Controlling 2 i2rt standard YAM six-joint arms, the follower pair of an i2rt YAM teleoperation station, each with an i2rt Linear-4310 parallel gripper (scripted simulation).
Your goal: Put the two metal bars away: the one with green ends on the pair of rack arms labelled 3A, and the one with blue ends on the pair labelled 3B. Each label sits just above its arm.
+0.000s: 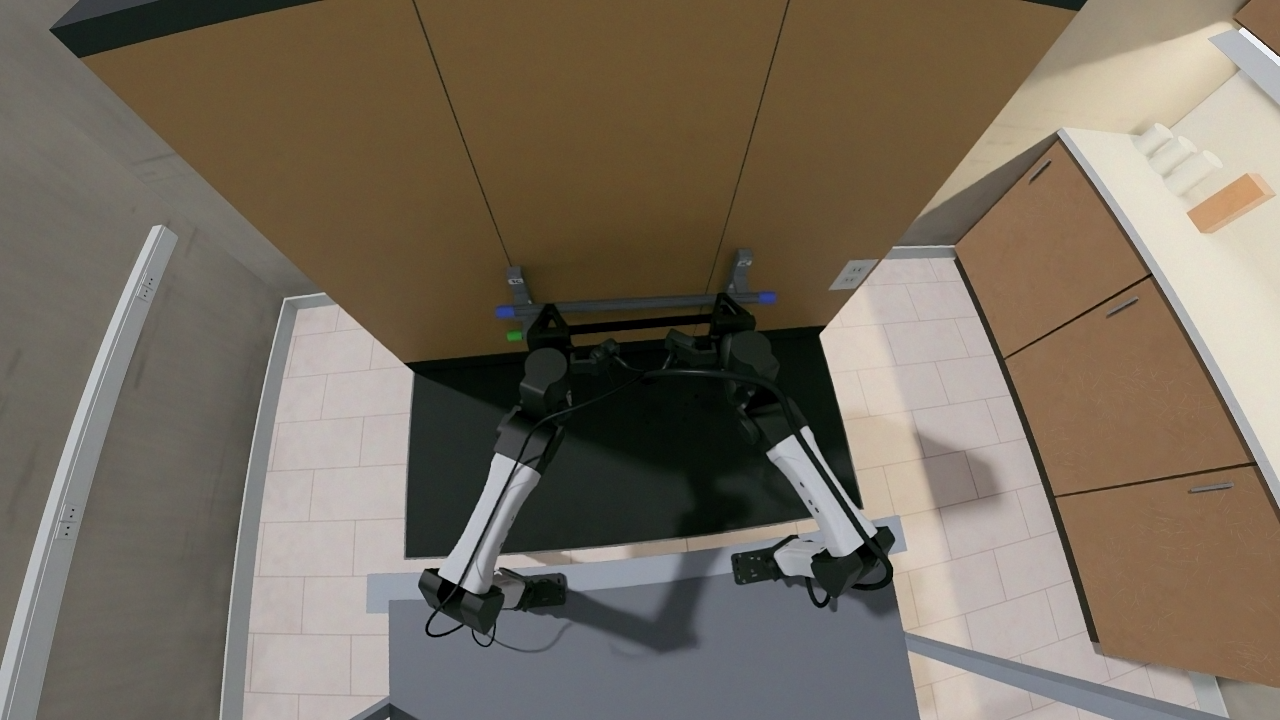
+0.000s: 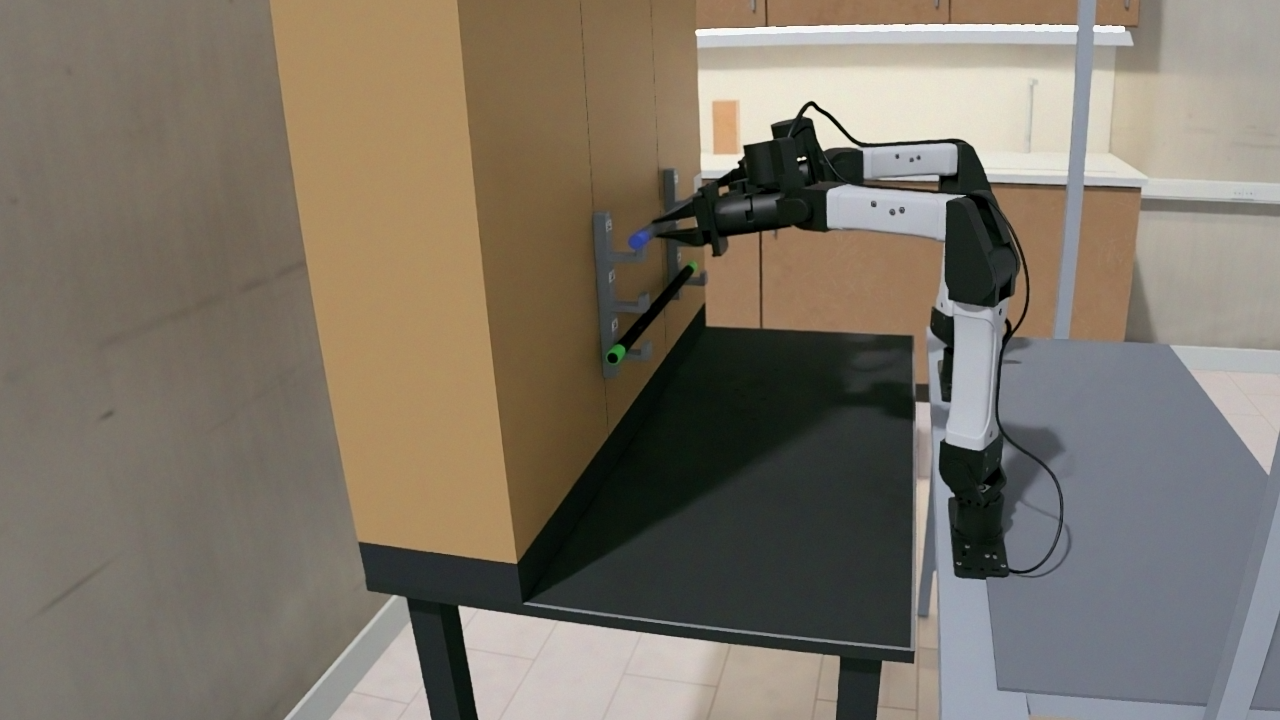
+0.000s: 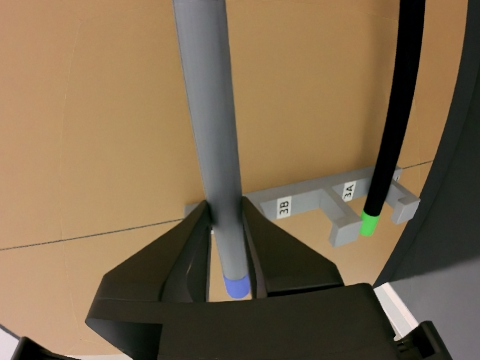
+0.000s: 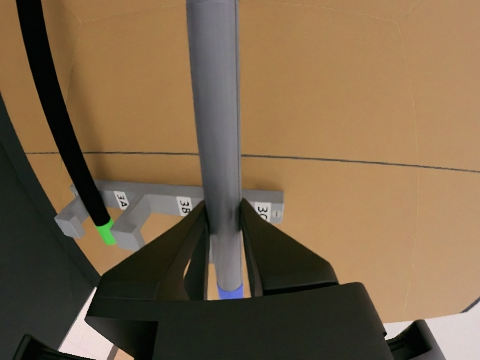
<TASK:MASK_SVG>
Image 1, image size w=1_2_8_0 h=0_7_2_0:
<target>green-ended black bar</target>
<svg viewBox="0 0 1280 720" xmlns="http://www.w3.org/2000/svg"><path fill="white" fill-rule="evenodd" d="M521 330L508 331L508 341L524 340ZM711 314L571 325L570 333L571 335L705 324L710 323Z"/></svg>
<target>blue-ended grey bar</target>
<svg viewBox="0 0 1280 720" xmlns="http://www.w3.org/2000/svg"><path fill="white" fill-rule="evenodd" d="M552 303L497 306L496 316L497 318L539 315L545 304ZM717 294L554 302L553 304L560 314L715 305ZM776 301L775 292L727 293L737 304L775 303Z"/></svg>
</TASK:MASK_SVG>
